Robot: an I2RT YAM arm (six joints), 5 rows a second.
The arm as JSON. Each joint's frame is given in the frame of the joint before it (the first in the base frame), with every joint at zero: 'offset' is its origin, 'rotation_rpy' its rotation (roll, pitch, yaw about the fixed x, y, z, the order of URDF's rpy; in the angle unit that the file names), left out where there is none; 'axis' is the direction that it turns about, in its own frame. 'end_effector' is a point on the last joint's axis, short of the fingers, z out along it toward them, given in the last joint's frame.
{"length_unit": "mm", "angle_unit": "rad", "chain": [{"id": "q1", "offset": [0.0, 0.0, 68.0], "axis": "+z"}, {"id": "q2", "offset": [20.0, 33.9, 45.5], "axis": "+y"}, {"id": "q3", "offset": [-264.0, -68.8, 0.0], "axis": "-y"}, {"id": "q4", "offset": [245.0, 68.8, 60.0], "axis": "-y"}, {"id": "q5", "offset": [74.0, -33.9, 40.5], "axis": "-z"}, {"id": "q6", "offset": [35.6, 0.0, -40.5], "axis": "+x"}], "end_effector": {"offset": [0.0, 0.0, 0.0], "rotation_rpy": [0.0, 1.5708, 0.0]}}
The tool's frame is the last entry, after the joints.
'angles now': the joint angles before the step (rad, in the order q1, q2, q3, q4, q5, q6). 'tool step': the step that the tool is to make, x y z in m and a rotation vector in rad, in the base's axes. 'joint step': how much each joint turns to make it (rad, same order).
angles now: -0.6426, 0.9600, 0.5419, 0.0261, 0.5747, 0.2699
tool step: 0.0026, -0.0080, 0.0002, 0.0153, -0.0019, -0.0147
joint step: -0.0239, 0.0386, 0.0221, 0.0032, -0.0136, 0.0103
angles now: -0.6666, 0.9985, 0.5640, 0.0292, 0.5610, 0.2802
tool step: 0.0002, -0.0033, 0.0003, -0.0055, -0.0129, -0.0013
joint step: -0.0127, 0.0096, 0.0002, 0.0236, -0.0120, -0.0012
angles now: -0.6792, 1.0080, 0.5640, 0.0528, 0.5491, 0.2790
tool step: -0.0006, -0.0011, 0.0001, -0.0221, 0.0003, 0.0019
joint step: -0.0056, -0.0008, -0.0098, 0.0343, -0.0006, -0.0221
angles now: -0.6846, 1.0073, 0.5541, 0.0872, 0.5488, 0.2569
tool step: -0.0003, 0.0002, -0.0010, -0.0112, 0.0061, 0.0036
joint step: 0.0000, -0.0014, -0.0088, 0.0177, 0.0010, -0.0152
